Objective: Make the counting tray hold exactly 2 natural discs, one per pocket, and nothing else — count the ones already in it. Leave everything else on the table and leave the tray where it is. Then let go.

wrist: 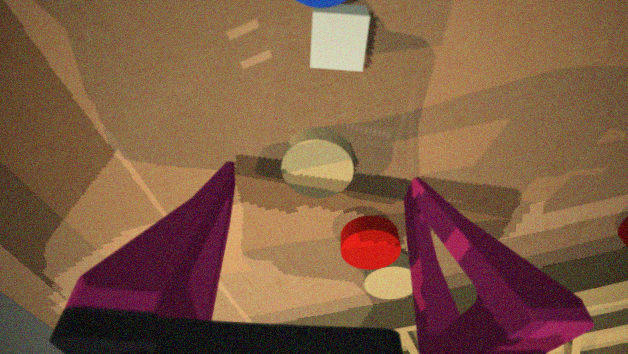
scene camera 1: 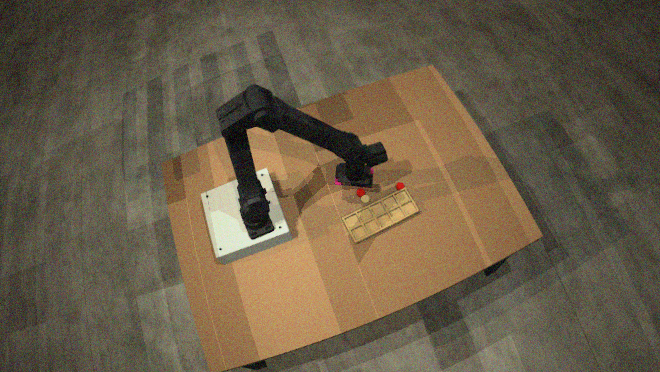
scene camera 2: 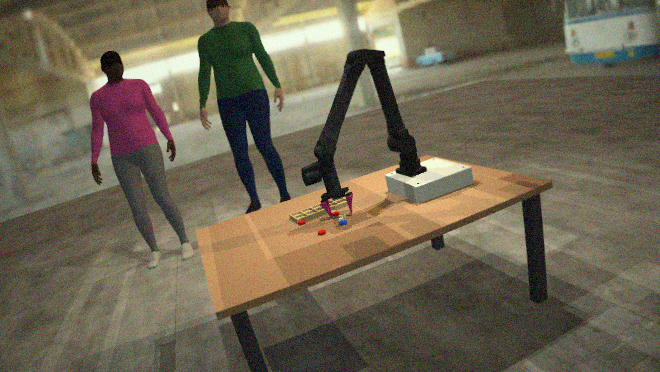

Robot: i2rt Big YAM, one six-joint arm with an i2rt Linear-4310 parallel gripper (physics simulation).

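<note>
My gripper (scene camera 1: 355, 177) (scene camera 2: 341, 216) (wrist: 324, 180) is open and points down. In the wrist view a natural disc (wrist: 318, 162) shows between its spread fingertips; nothing is gripped. A second natural disc (scene camera 1: 365, 199) (wrist: 389, 283) lies on the table beside a red disc (scene camera 1: 361, 192) (wrist: 370, 245), close to the tray's back edge and partly behind the right finger in the wrist view. The wooden counting tray (scene camera 1: 387, 227) (scene camera 2: 294, 219) has two rows of square pockets. Its pockets match the discs in colour, so I cannot tell surely whether any holds a natural disc.
A white cube (wrist: 340, 41) stands beyond the fingertips, with a blue disc (scene camera 2: 343, 222) (wrist: 320, 2) behind it. Another red disc (scene camera 1: 400, 186) (scene camera 2: 301, 222) lies by the tray's far end. A third red disc (scene camera 2: 321, 232) lies farther out. The arm's white base box (scene camera 1: 225, 220) (scene camera 2: 445, 182) stands on the table.
</note>
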